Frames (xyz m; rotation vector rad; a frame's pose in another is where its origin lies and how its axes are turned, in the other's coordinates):
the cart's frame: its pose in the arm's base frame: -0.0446 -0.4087 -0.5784 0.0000 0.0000 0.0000
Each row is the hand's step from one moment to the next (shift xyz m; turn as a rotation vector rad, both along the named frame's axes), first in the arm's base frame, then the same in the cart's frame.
Working: the arm's base frame: its pose in the cart's frame: 0.0446 0.4087 0.5784 0.0000 0.0000 0.0000

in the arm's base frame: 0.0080 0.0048 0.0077 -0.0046 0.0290 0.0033
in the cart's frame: 0.0080 0.0048 0.0077 -0.0046 0.0290 0.0033
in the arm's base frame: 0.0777 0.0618 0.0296 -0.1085 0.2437 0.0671
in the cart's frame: 0.0777 0.0618 0.0296 -0.1085 0.2437 0.0671
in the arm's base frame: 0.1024 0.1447 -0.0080 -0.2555 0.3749 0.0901
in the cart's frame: 0.1024 0.1447 -0.0080 -0.2555 0.3749 0.0901
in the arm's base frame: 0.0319 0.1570 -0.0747 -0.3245 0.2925 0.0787
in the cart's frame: 0.0319 0.1570 -0.0747 -0.3245 0.2925 0.0787
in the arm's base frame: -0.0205 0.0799 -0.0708 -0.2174 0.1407 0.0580
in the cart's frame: -0.0205 0.0799 -0.0708 -0.2174 0.1407 0.0580
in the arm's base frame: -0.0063 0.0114 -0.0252 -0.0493 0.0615 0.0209
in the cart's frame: -0.0063 0.0114 -0.0252 -0.0493 0.0615 0.0209
